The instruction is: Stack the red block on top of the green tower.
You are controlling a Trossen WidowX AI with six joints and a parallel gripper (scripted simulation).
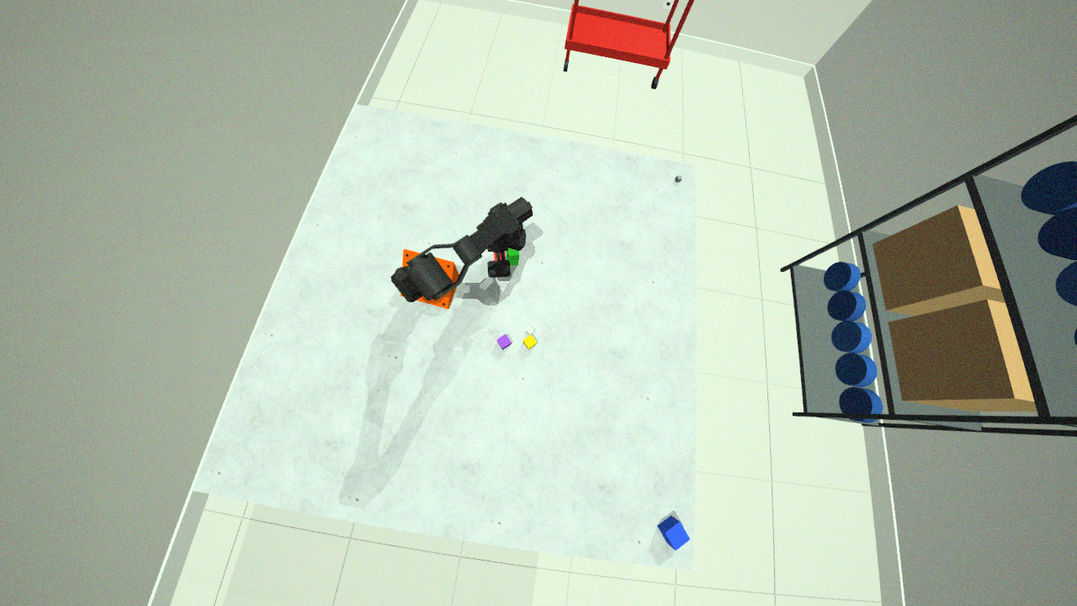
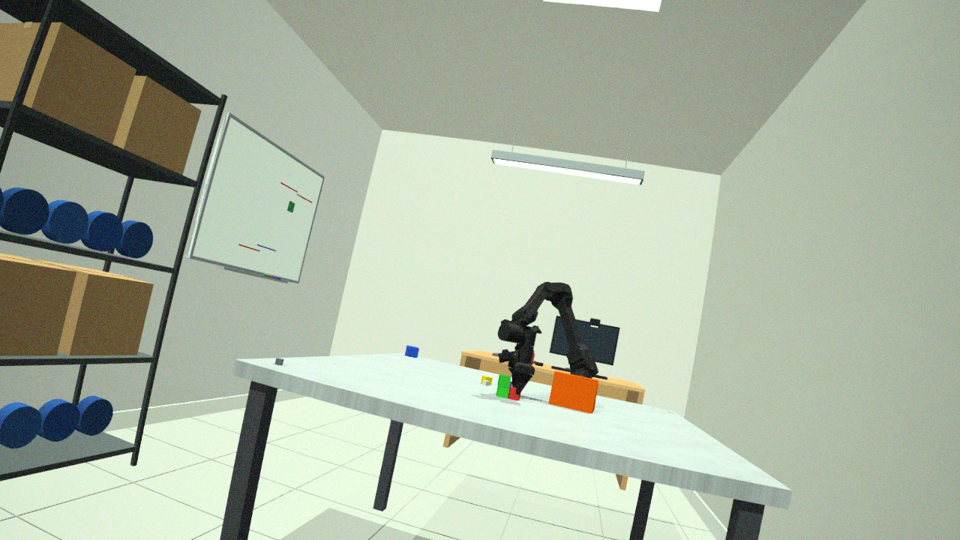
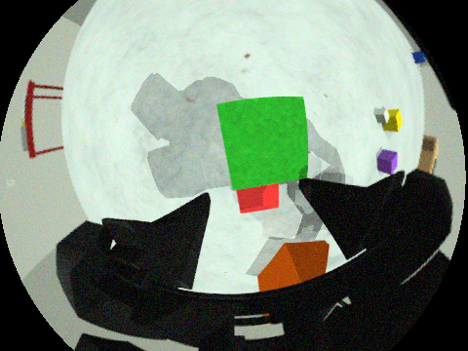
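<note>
My gripper tip is now right at the red block. Round my gripper tip: yellow cube: 120 mm ahead, 250 mm to the right, 10 mm below; then purple cube: 50 mm ahead, 260 mm to the right, 10 mm below; then blue cube: 540 mm ahead, 710 mm to the right.
</note>
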